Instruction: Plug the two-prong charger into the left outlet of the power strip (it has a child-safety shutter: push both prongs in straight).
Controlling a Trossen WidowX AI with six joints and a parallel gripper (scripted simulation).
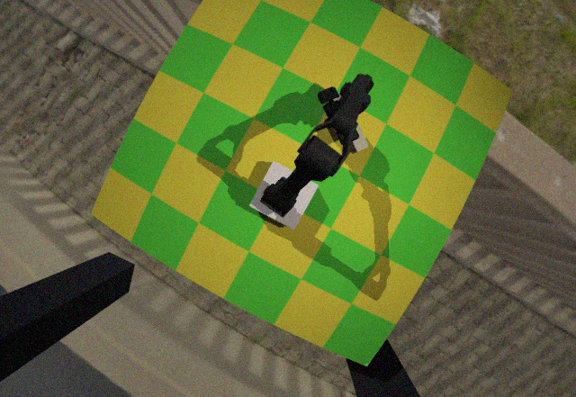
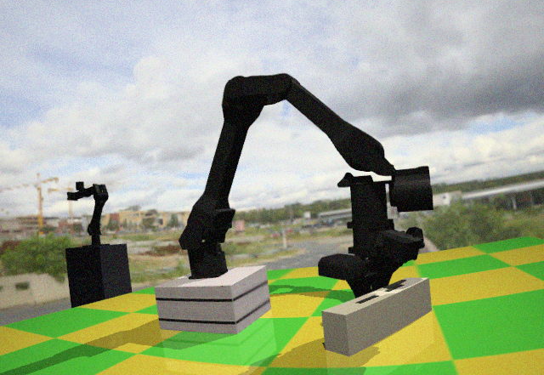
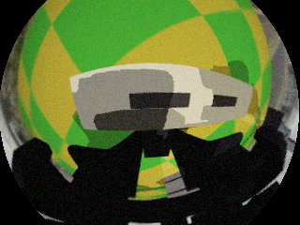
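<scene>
My gripper tip is 1 cm to the left of the charger, 1 cm below it and 1 cm short of it.
</scene>
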